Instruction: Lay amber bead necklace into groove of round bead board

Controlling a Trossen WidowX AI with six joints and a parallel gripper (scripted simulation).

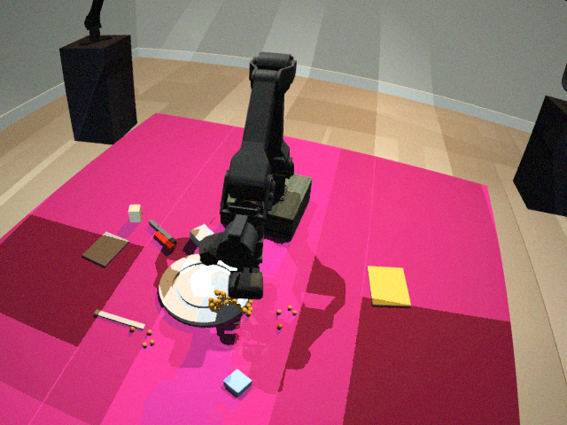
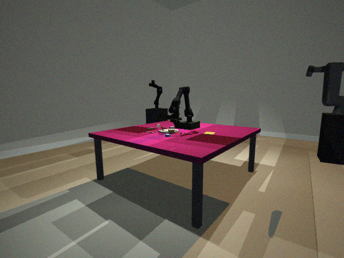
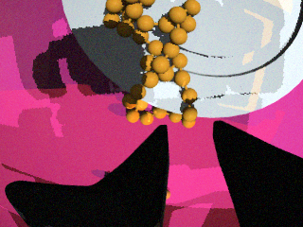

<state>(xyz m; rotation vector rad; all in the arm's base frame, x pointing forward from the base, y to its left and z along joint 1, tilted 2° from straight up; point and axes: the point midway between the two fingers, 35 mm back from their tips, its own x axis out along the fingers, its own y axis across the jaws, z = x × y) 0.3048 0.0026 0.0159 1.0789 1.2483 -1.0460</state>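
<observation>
Right now my gripper tip is 1 cm past the round bead board, 9 cm to the left of it and 3 cm above it. From my gripper tip the other things lie so: white block: 16 cm behind, 15 cm to the right, 3 cm below; then blue block: 20 cm ahead, 3 cm to the left, 3 cm below; then white strip: 12 cm ahead, 24 cm to the right, 4 cm below.
</observation>
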